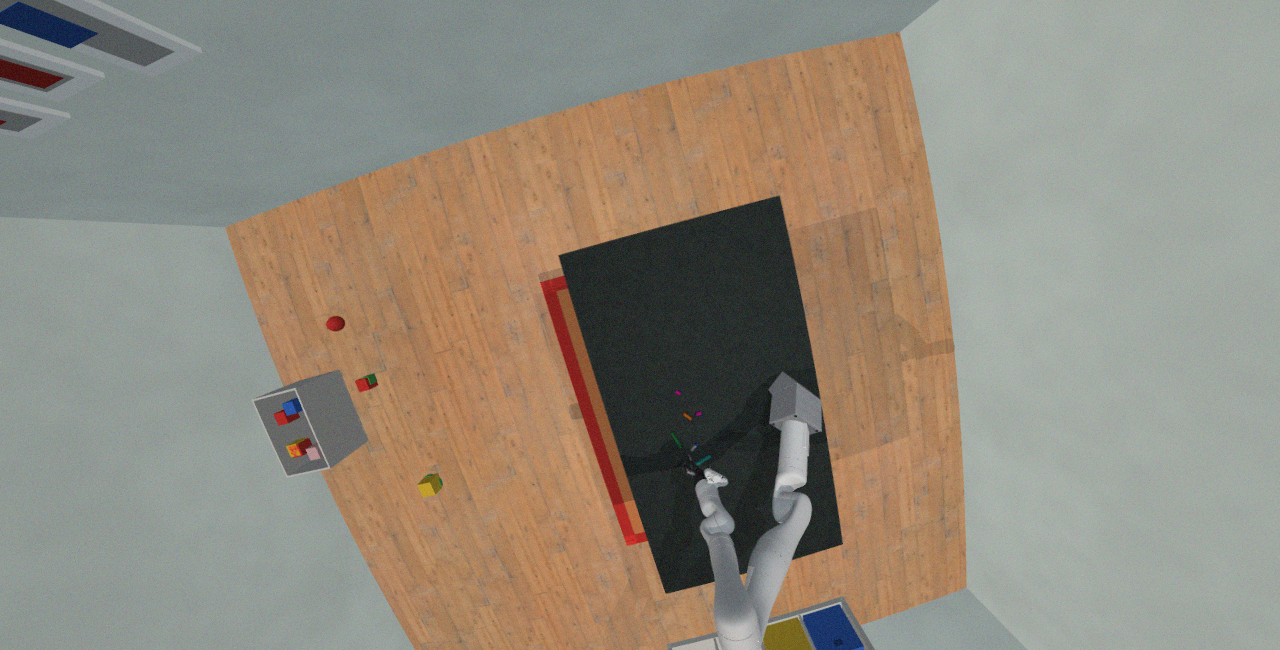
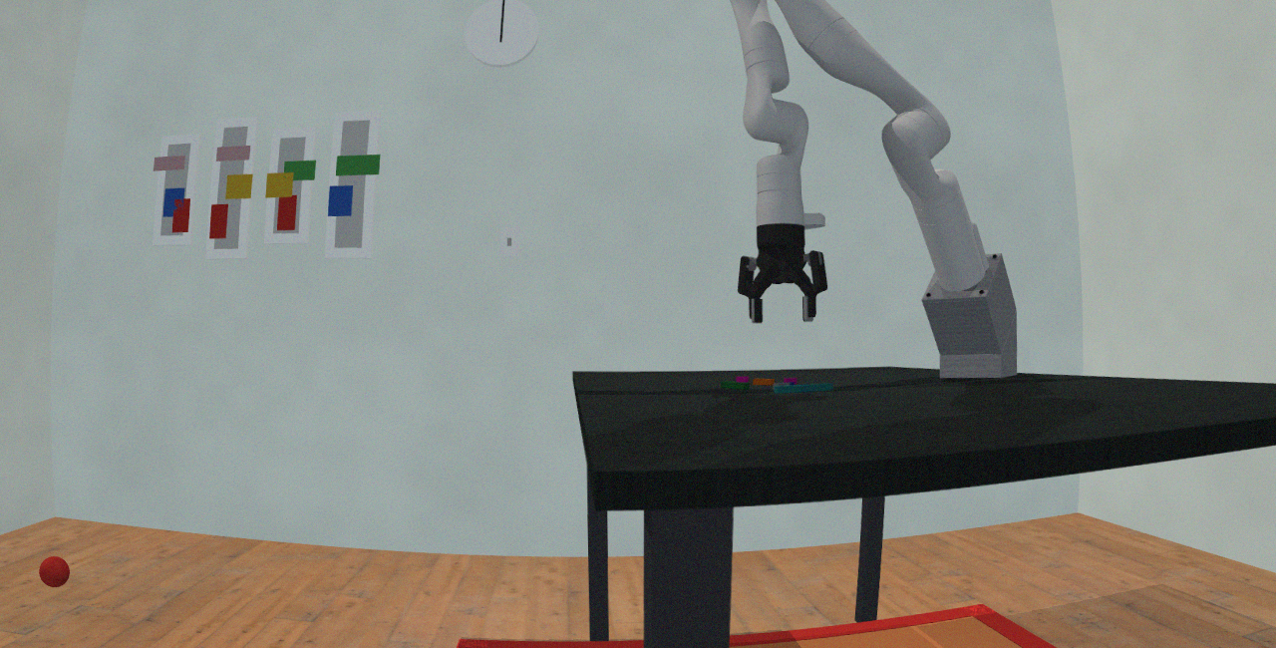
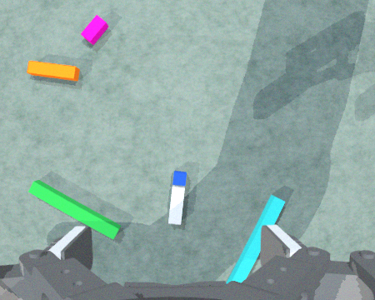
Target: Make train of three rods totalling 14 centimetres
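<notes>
Right now the turquoise rod is 100 mm below my hand, 70 mm to the left of it and 10 mm behind it. The rest, counted from my hand: green rod (100 mm below, 60 mm to the right, 60 mm ahead); then small blue rod (100 mm below, 20 mm behind, 10 mm to the right); then grey rod (100 mm below).
</notes>
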